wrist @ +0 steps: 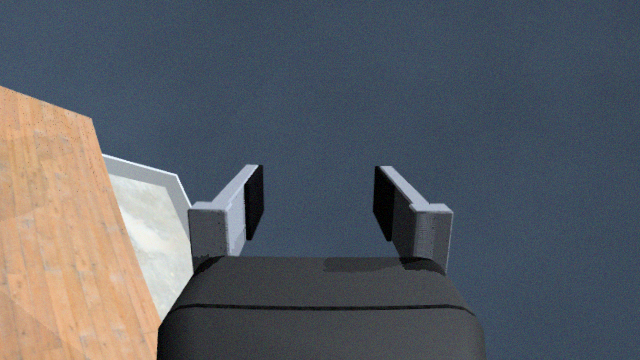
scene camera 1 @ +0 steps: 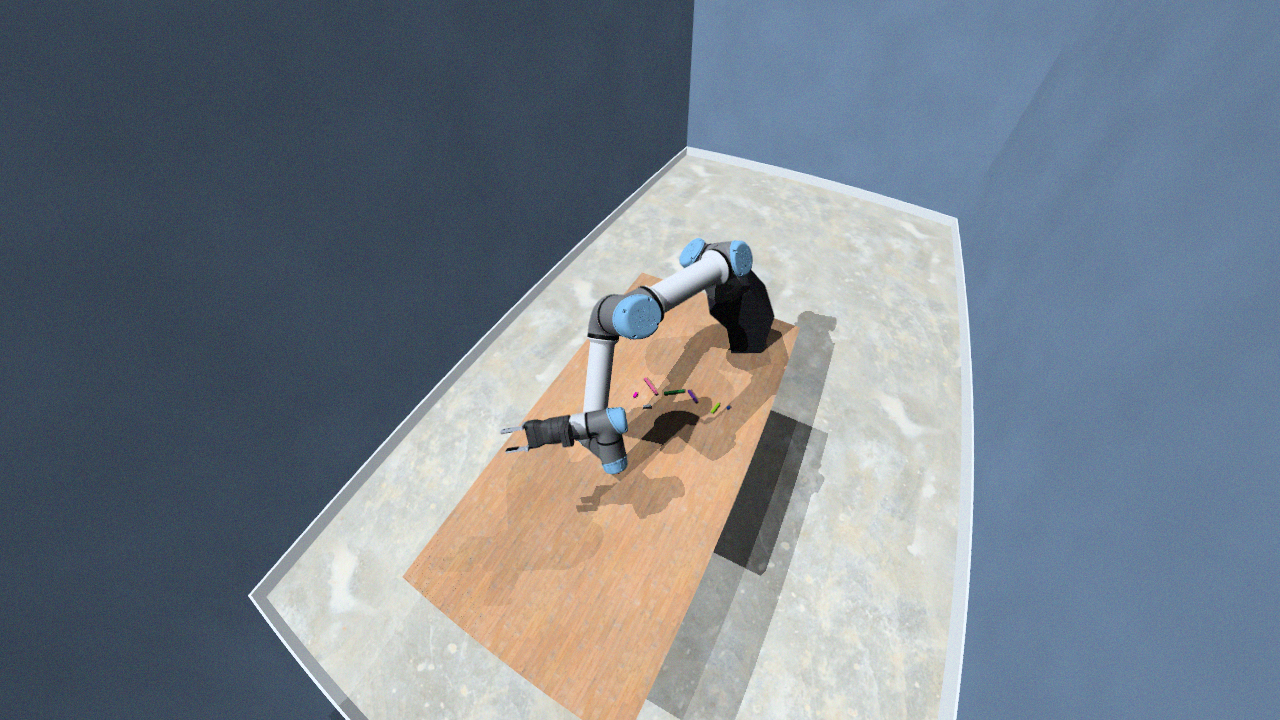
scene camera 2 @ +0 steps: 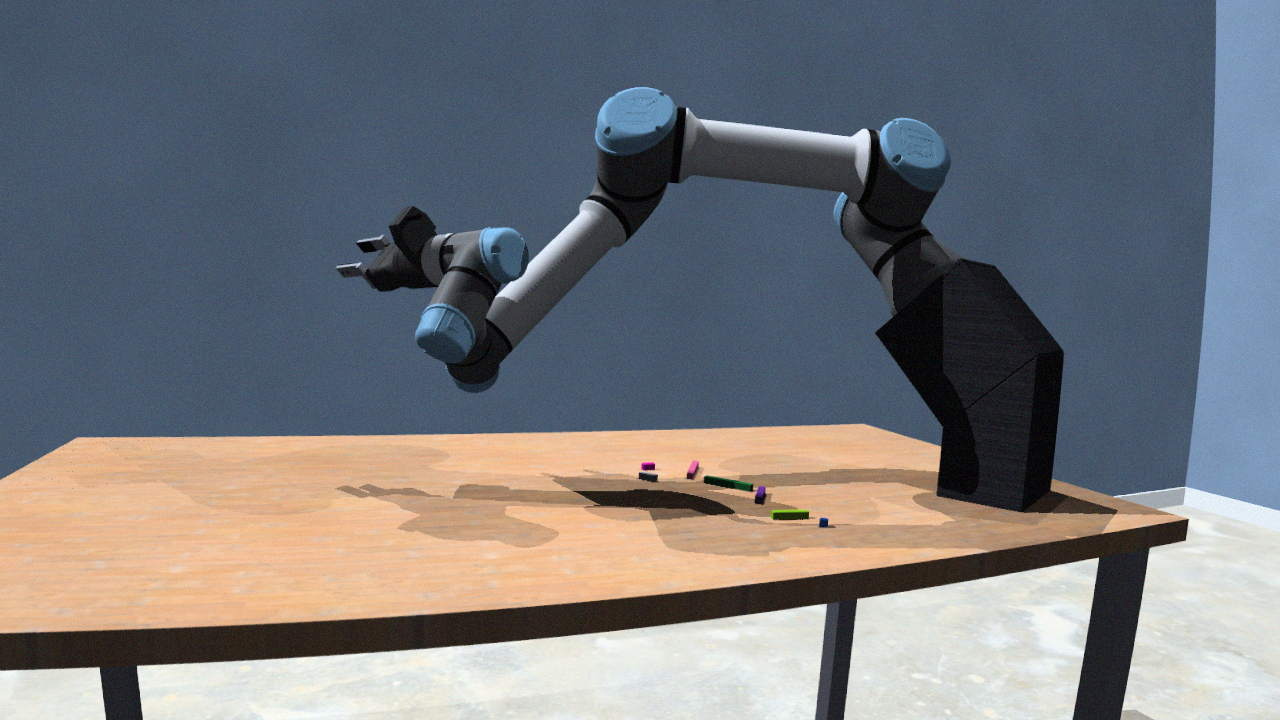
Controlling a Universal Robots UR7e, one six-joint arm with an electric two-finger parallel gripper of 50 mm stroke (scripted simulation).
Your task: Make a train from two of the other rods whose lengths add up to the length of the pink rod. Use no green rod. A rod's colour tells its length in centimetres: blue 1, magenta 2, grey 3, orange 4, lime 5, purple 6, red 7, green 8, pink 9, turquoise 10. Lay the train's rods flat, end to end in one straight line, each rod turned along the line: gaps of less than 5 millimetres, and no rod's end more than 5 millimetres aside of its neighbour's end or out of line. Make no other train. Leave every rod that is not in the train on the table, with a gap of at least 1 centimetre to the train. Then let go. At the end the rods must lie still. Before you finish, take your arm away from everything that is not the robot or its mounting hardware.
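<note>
You'd find the gripper [scene camera 2: 351,258] here, and scene camera 1 has the gripper [scene camera 1: 504,441] as well. The wrist view shows the gripper too, that's the gripper [wrist: 318,188].
</note>
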